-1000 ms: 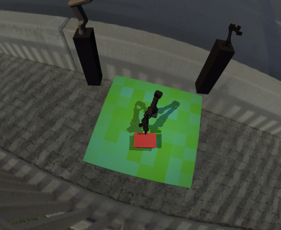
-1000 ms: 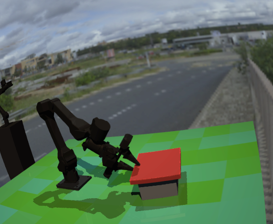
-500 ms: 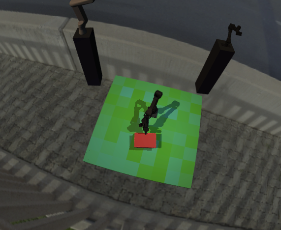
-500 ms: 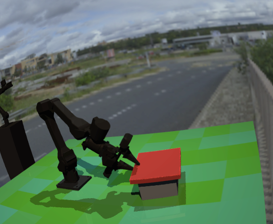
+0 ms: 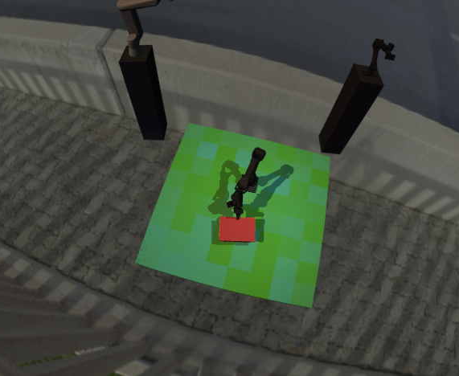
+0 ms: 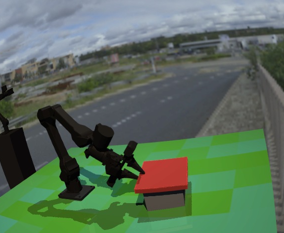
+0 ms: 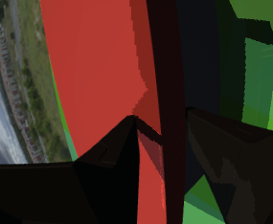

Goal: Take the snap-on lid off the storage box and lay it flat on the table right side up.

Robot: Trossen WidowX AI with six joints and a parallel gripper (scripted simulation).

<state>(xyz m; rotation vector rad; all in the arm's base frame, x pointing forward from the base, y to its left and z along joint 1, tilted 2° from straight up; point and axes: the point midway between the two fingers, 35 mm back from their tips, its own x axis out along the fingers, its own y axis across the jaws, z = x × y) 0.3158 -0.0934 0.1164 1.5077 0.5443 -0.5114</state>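
The red lid is 8 cm ahead of my gripper tip. From my gripper tip the other things lie so: grey storage box 8 cm ahead, 5 cm below.
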